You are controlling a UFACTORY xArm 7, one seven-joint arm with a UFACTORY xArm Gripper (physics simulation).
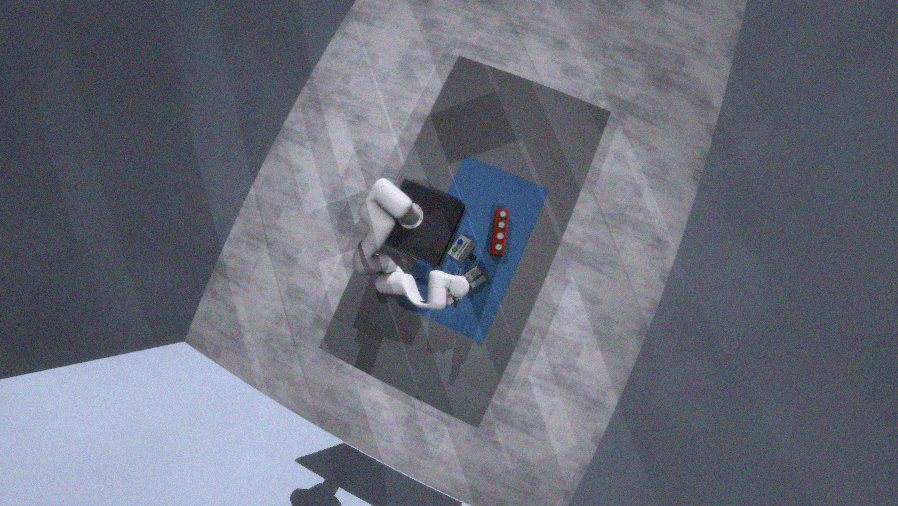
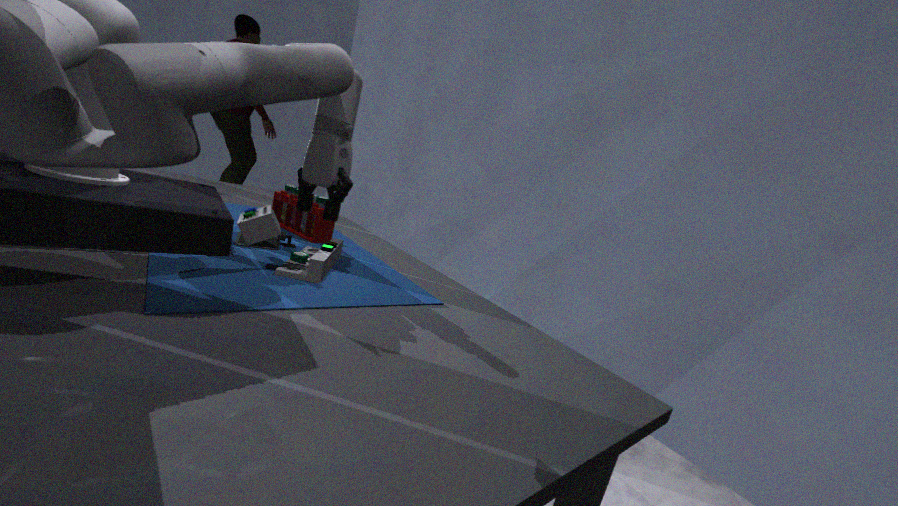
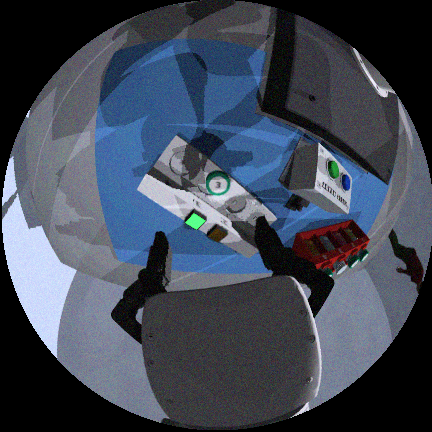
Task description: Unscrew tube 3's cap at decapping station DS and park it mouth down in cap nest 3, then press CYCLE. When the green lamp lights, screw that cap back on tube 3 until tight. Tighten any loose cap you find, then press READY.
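Frame: origin at the arm's base, x ahead, y left, z up, level; millimetres.
Seen in the pictures: gripper, fingertip midpoint: [image 2: 316, 215] [image 3: 211, 234]; arm's base, link origin: [image 1: 410, 216] [image 2: 80, 175].
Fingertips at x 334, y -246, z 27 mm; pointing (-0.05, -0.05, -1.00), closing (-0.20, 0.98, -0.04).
Note:
Pixels of each thing's top centre, then the offset from my fingertips to it. Level surfaces: height alone.
- amber lamp, top centre: [image 3: 217, 235] 53 mm ahead, 16 mm left, 60 mm down
- green-rimmed cap marked 3, top centre: [image 3: 217, 184] [image 2: 300, 253] 14 mm back, 12 mm left, 88 mm down
- button box, top centre: [image 3: 340, 193] [image 2: 262, 207] [image 1: 461, 248] 48 mm back, 181 mm left, 29 mm down
- green button, top centre: [image 3: 336, 172] 75 mm back, 165 mm left, 38 mm down
- blue button, top centre: [image 3: 348, 185] 63 mm back, 209 mm left, 38 mm down
- red rack, top centre: [image 3: 345, 261] [image 2: 305, 198] [image 1: 500, 231] 99 mm ahead, 316 mm left, 10 mm down
- blue mat, surface height: 113 mm down
Decapping station DS [image 1: 475, 277] [image 2: 321, 267] [image 3: 165, 194] is a pale grey block on the blue mat. Its green lamp [image 2: 328, 247] [image 3: 195, 221] is lit; the amber lamp [image 3: 217, 233] beside it is dark. A green-rimmed cap marked 3 [image 3: 218, 183] sits on the station; whether it is tight cannot be told. Round seats show on either side of it. My gripper [image 2: 317, 212] [image 3: 211, 234] is open and empty above the station. The button box [image 1: 461, 249] [image 2: 257, 230] [image 3: 306, 165] has a green button [image 3: 333, 169] and a blue button [image 3: 346, 182].
A red rack [image 1: 493, 241] [image 2: 321, 231] [image 3: 300, 245] holds several capped tubes on the blue mat [image 1: 509, 188]. A small black fixture [image 2: 287, 240] [image 3: 297, 202] stands by the button box. The arm's black base block [image 1: 439, 232] [image 2: 188, 229] borders the mat. A person [image 2: 238, 135] stands behind.

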